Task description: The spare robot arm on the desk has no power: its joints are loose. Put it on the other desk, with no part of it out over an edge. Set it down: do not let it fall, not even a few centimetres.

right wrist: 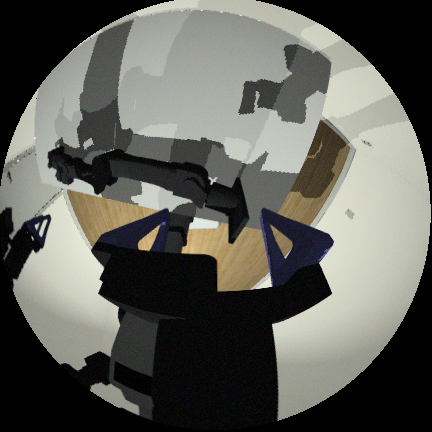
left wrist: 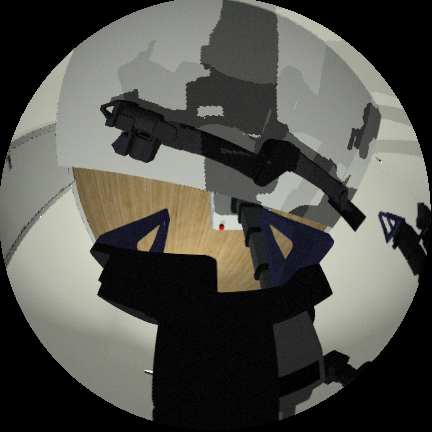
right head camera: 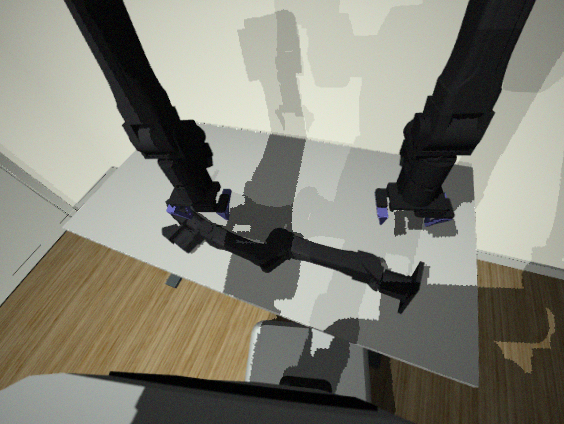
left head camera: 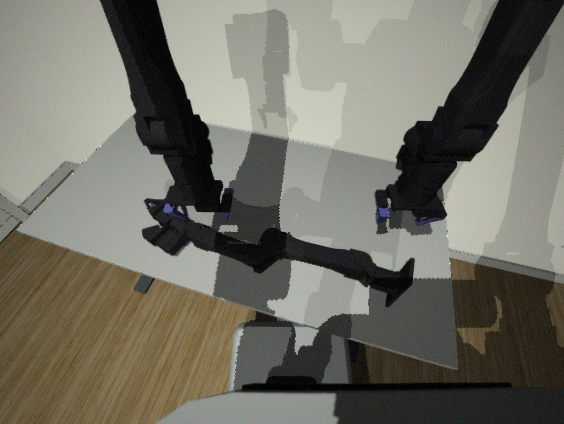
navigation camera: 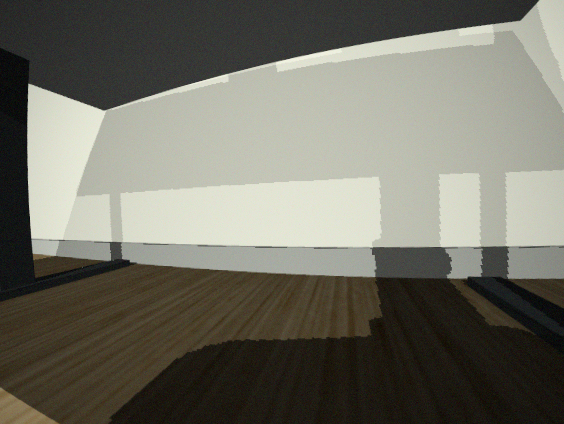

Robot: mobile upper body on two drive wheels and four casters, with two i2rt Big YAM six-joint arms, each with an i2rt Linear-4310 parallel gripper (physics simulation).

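Places are measured from the left arm's base along level axes (x right, y ahead, z up), in millimetres.
Where they show: left gripper, fingertip midpoint: [right wrist: 46, 215] [left wrist: 214, 213] [right head camera: 209, 217] [left head camera: 207, 218]; right gripper, fingertip midpoint: [right wrist: 214, 212] [left wrist: 382, 213] [right head camera: 402, 223] [left head camera: 396, 222].
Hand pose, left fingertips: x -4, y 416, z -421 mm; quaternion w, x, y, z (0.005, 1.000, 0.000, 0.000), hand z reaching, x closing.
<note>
After its pixels a point has its place.
The spare arm [left head camera: 272, 245] [right head camera: 280, 245] [left wrist: 277, 155] [right wrist: 150, 170], black and slightly bent, lies across a light grey desk [left head camera: 75, 215] @(x -604, y 591, z -690 mm) [right head camera: 110, 220] @(x -585, y 565, z -690 mm) [left wrist: 90, 145] @(x -456, y 525, z -690 mm) [right wrist: 200, 90] @(x 423, y 600, z -690 mm). Its gripper end is at the left, its flat base plate [left head camera: 402, 282] @(x 487, y 303, z -537 mm) [right head camera: 412, 287] @(x 484, y 298, z -519 mm) [right wrist: 240, 210] @(x 501, y 343, z -520 mm) at the right. My left gripper [left head camera: 201, 214] @(x -4, y 416, z -421 mm) [right head camera: 202, 212] @(x -4, y 416, z -421 mm) [left wrist: 214, 213] @(x -4, y 416, z -421 mm) is open and empty above the desk; in both head views one finger overlaps the spare arm's gripper end. My right gripper [left head camera: 406, 219] @(x 454, y 412, z -423 mm) [right head camera: 410, 220] @(x 454, y 412, z -423 mm) [right wrist: 214, 212] @(x 454, y 412, z -423 mm) is open and empty, beyond the base plate in the head views. The other desk is not recognisable.
A pale wall [left head camera: 65, 75] @(x -956, y 1365, z -551 mm) [right head camera: 45, 90] @(x -1572, y 1525, z -593 mm) [navigation camera: 250, 140] @(x 106, y 1089, z -955 mm) stands behind the desk. Wooden floor [left head camera: 75, 325] @(x -977, y 318, z -1410 mm) [right head camera: 100, 320] @(x -1066, y 272, z -1410 mm) lies along its near edge. My light base [left head camera: 260, 350] @(x 92, y 200, z -1150 mm) [right head camera: 275, 350] @(x 88, y 195, z -1150 mm) is close to that edge. Dark desk feet [navigation camera: 75, 277] @(x -492, y 979, z -1398 mm) [navigation camera: 515, 300] rest on the floor.
</note>
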